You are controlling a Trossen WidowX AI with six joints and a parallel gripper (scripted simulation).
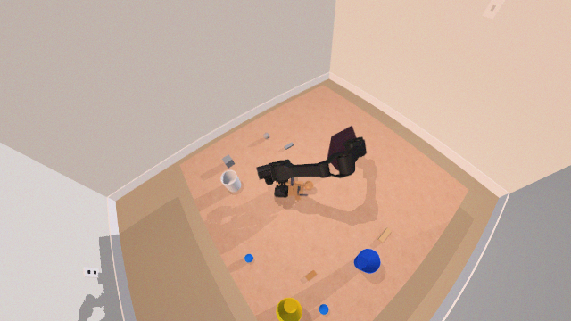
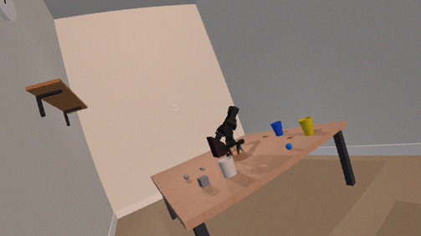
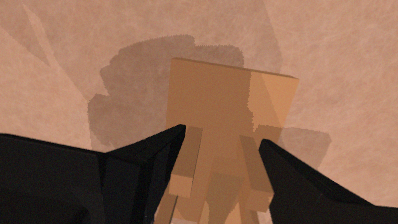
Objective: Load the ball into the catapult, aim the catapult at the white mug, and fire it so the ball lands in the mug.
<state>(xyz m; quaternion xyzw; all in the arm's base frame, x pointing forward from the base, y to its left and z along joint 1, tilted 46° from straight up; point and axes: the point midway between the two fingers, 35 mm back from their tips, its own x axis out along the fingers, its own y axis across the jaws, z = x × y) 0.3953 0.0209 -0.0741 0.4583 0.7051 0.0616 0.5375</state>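
Right now my gripper tip is 19 cm past the black ball, 2 cm to the right of it and 2 cm above it. Round my gripper tip: white mug (23 cm ahead, 17 cm to the right); grey bar (23 cm to the right, 17 cm behind, 3 cm below); catapult (5 cm to the left, 5 cm behind, 2 cm above).
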